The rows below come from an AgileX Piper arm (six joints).
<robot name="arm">
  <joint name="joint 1" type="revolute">
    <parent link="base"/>
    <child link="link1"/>
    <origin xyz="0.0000 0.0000 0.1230" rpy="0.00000 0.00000 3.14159"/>
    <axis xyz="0 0 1"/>
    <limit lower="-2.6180" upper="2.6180"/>
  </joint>
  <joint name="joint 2" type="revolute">
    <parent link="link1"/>
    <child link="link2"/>
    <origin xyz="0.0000 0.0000 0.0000" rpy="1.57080 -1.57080 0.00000"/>
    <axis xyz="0 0 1"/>
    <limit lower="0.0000" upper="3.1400"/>
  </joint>
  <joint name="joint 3" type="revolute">
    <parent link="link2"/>
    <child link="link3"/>
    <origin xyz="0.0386 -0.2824 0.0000" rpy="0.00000 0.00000 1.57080"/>
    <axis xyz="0 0 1"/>
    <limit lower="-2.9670" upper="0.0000"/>
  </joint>
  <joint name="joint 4" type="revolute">
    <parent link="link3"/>
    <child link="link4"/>
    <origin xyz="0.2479 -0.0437 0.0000" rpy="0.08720 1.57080 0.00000"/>
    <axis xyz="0 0 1"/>
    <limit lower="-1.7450" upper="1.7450"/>
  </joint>
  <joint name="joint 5" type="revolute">
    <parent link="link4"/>
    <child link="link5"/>
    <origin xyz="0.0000 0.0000 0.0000" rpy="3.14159 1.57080 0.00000"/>
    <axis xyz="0 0 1"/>
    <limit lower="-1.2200" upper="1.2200"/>
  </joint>
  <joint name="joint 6" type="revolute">
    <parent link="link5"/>
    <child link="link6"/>
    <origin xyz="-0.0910 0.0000 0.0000" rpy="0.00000 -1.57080 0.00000"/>
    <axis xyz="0 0 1"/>
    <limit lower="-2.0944" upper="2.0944"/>
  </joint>
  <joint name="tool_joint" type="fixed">
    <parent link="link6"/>
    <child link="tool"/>
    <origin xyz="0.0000 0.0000 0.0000" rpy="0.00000 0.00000 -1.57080"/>
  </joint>
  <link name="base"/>
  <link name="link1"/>
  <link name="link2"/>
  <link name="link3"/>
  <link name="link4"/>
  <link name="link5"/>
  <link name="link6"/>
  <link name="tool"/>
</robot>
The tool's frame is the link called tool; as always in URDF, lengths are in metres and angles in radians.
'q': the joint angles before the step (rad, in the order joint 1, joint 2, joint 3, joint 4, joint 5, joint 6). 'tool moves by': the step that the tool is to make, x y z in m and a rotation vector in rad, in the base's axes. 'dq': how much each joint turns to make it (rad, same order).
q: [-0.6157 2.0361 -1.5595 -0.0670 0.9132 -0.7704]
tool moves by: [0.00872 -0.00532 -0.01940 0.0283 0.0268 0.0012]
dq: [0.0000 0.0689 -0.0402 0.0101 0.0093 -0.0059]
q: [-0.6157 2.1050 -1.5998 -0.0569 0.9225 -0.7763]
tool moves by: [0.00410 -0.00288 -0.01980 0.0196 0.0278 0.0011]
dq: [0.0000 0.0526 -0.0124 0.0000 -0.0063 -0.0008]
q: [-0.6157 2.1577 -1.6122 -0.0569 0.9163 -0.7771]
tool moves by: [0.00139 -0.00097 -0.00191 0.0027 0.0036 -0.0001]
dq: [0.0000 0.0098 -0.0099 0.0003 0.0046 -0.0003]
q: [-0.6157 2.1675 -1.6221 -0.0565 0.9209 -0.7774]
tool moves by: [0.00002 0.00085 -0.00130 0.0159 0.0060 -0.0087]
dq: [0.0000 0.0043 -0.0033 0.0102 0.0133 0.0036]
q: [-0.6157 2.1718 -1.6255 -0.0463 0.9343 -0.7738]
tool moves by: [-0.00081 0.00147 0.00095 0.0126 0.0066 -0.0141]
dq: [0.0009 -0.0027 0.0000 0.0052 0.0158 0.0122]
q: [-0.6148 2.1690 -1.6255 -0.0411 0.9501 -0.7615]
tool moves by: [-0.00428 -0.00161 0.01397 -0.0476 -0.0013 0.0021]
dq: [-0.0010 -0.0354 0.0070 -0.0454 0.0007 0.0166]
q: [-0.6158 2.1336 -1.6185 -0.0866 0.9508 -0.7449]
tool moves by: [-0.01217 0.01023 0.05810 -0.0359 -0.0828 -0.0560]
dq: [0.0022 -0.1409 0.0057 0.0080 0.0507 0.0530]
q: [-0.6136 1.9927 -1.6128 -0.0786 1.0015 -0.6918]
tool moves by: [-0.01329 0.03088 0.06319 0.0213 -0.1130 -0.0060]
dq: [0.0294 -0.1599 -0.0011 0.0786 0.0802 0.0166]
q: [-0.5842 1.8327 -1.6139 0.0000 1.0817 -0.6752]
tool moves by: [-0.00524 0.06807 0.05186 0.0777 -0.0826 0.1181]
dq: [0.1271 -0.1470 0.0000 0.1050 0.1135 0.0093]
